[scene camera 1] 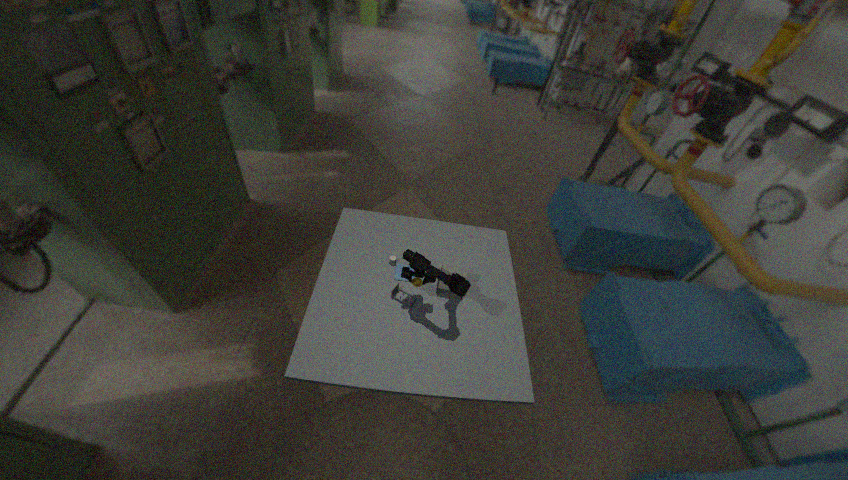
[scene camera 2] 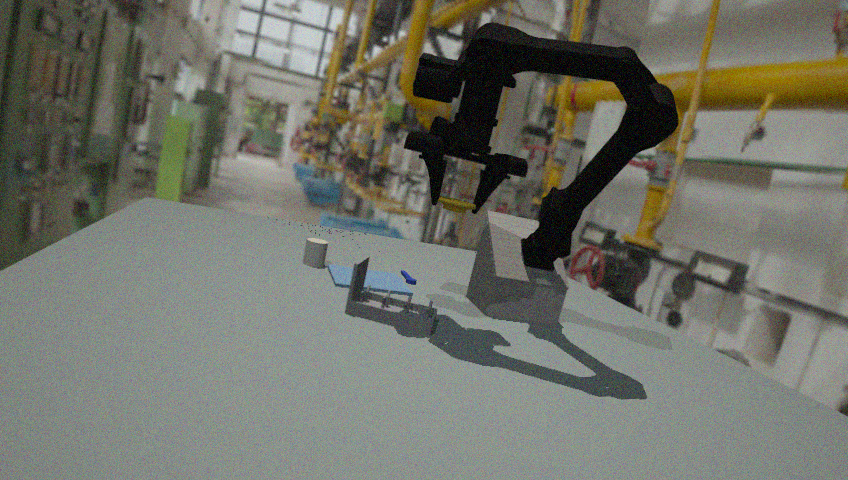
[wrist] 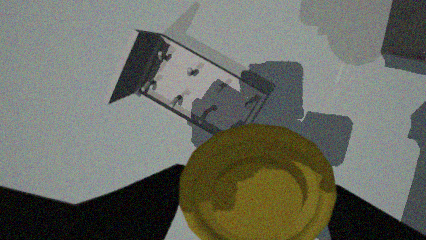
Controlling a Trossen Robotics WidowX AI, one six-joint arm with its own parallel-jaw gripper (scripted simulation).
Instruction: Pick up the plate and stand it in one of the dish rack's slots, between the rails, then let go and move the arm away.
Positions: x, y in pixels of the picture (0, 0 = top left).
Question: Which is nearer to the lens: the yellow plate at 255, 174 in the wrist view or the grey dish rack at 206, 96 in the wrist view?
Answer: The yellow plate.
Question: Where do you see a light blue mat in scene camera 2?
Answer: At 379, 281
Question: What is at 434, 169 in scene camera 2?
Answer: My gripper.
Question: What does my gripper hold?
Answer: A yellow plate.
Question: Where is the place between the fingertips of my gripper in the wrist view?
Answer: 255, 184
